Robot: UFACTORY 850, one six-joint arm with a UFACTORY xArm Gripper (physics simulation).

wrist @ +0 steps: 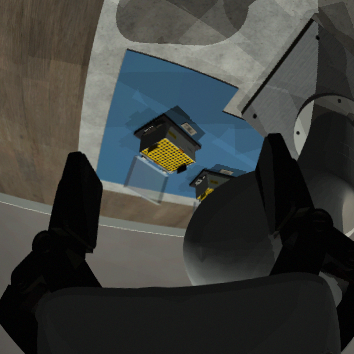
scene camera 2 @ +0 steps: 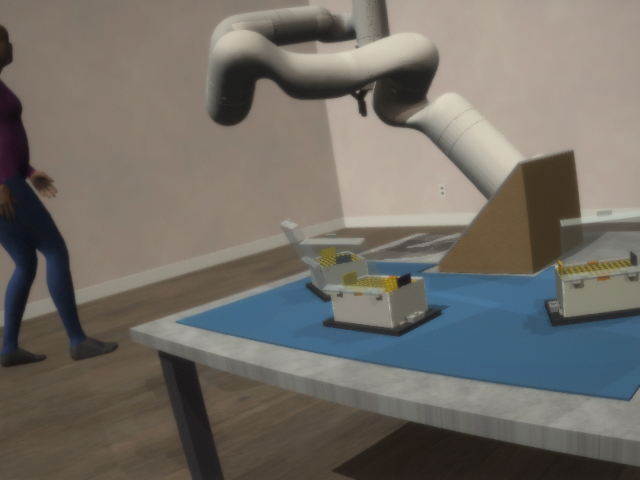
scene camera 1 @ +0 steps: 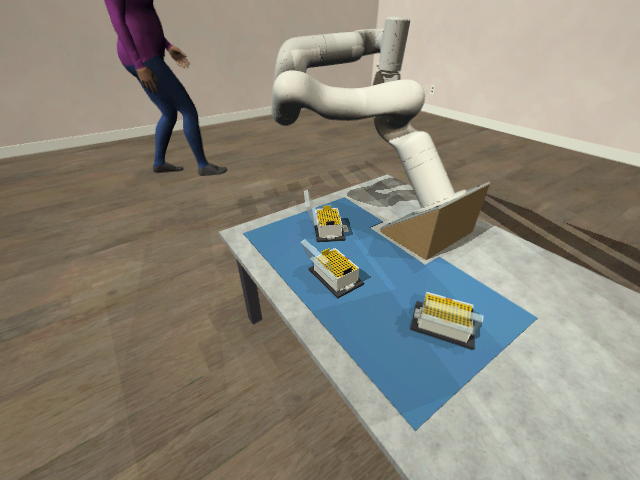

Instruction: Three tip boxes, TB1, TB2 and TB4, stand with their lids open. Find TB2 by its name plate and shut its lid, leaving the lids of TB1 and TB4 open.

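Three white tip boxes with yellow racks stand on a blue mat (scene camera 1: 361,330) (scene camera 2: 465,356) (wrist: 170,80). Their name plates are not readable, so I cannot tell which is TB2. The far box (scene camera 1: 329,228) (scene camera 2: 324,276) (wrist: 167,150) has its clear lid (scene camera 1: 308,202) (wrist: 146,179) raised. The middle box (scene camera 1: 337,272) (scene camera 2: 361,308) (wrist: 205,193) has its clear lid (scene camera 1: 311,250) tilted open; it is partly hidden in the wrist view. The right box (scene camera 1: 445,325) (scene camera 2: 599,297) has a raised clear lid (scene camera 2: 594,245). My gripper (wrist: 175,159) is open and empty, high above the table, mostly hidden in the scene views.
The arm rises from a wooden wedge mount (scene camera 1: 457,222) (scene camera 2: 550,222) beside the mat. Its pale links (scene camera 1: 346,100) (scene camera 2: 330,72) stretch high above the table (scene camera 1: 558,382) (scene camera 2: 248,356). A person in a purple top (scene camera 1: 139,41) (scene camera 2: 11,134) stands on the floor beyond the table.
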